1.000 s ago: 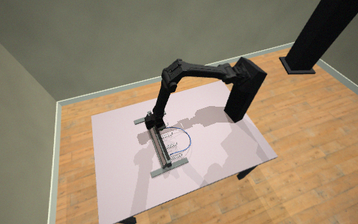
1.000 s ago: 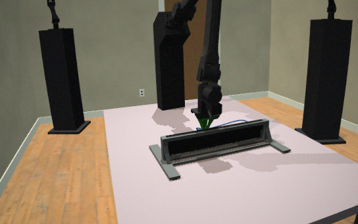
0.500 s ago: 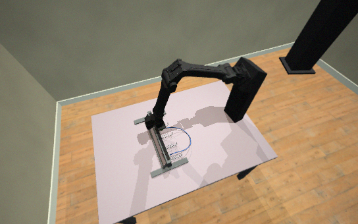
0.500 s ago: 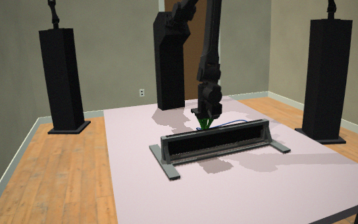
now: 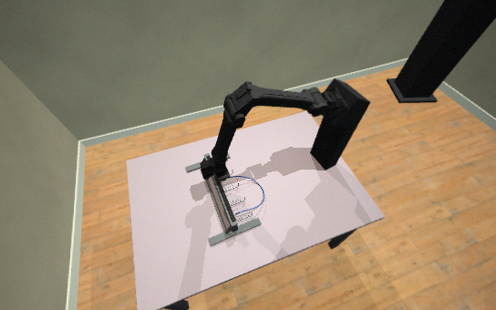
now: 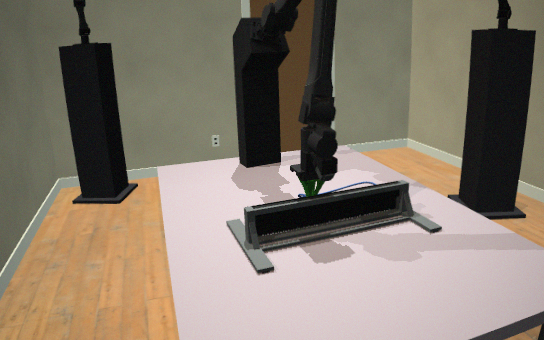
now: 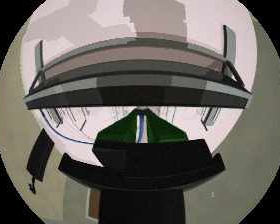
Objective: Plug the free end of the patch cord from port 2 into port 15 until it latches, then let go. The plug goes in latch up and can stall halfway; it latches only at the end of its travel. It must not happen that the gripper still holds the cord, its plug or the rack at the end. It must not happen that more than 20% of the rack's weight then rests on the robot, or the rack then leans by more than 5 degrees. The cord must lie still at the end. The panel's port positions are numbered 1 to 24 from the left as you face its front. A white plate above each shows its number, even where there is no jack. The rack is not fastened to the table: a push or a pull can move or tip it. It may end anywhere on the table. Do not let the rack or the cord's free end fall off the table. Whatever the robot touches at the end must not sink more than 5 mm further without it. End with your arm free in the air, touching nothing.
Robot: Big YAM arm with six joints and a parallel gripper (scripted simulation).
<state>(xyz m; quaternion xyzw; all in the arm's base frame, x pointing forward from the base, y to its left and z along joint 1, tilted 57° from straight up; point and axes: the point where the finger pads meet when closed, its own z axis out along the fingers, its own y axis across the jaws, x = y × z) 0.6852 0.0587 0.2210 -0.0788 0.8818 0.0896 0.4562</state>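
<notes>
My gripper is now 20 mm short of the plug and 10 mm to the right of it.
</notes>
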